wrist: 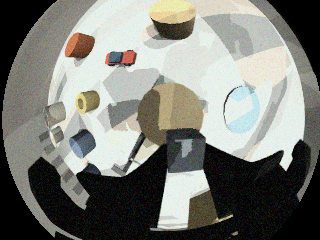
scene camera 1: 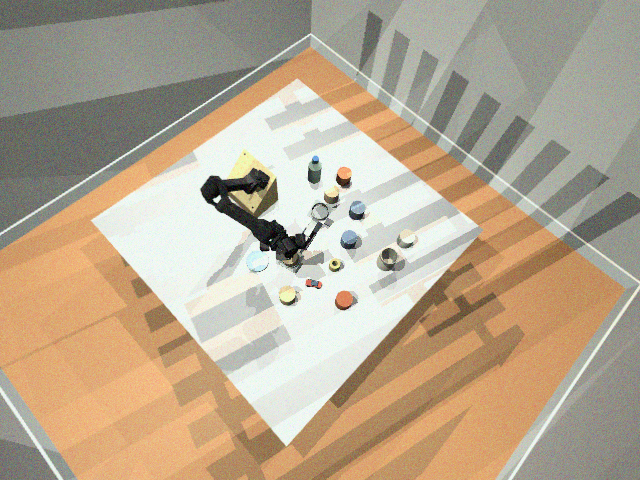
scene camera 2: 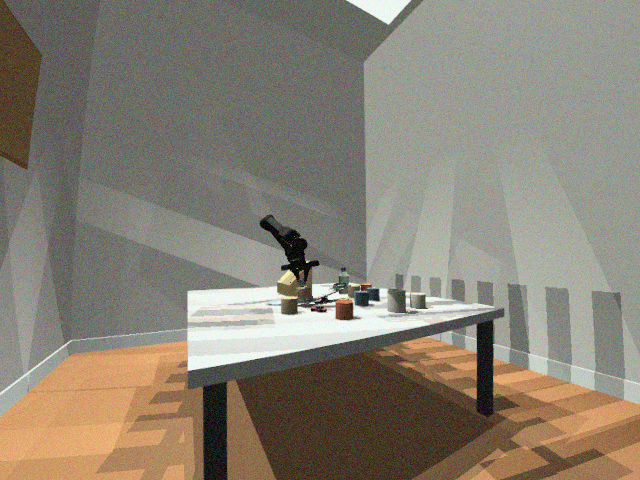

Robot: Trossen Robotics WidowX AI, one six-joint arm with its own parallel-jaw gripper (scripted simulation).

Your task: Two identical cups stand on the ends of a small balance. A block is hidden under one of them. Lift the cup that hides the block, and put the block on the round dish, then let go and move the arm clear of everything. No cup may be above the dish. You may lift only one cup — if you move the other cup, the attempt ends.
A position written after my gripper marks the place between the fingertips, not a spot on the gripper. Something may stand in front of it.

Observation:
My gripper (wrist: 183,147) carries a dark grey block. Further things: a round pale blue dish (wrist: 241,108).

